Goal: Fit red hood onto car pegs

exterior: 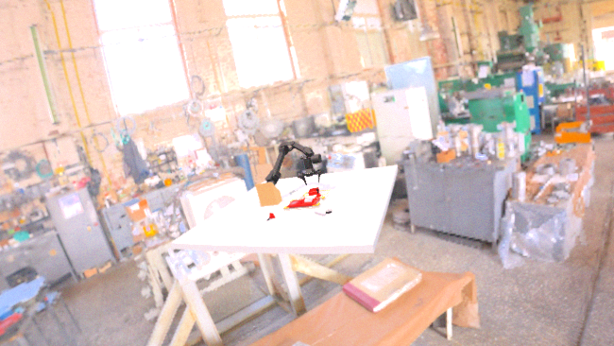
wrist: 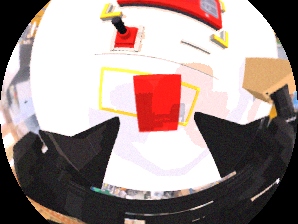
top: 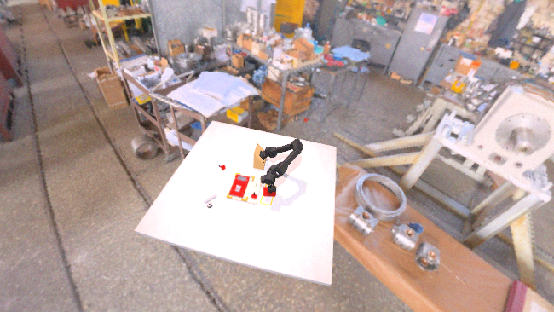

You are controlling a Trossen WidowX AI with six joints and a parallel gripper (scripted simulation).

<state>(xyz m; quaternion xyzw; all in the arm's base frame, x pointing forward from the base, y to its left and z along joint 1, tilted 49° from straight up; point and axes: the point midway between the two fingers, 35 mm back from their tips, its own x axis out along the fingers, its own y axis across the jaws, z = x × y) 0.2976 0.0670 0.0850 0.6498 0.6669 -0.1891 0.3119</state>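
Right now the red hood is 50 mm below my gripper tip. Round my gripper tip: grey bar (420 mm to the right, 140 mm ahead, 60 mm below).
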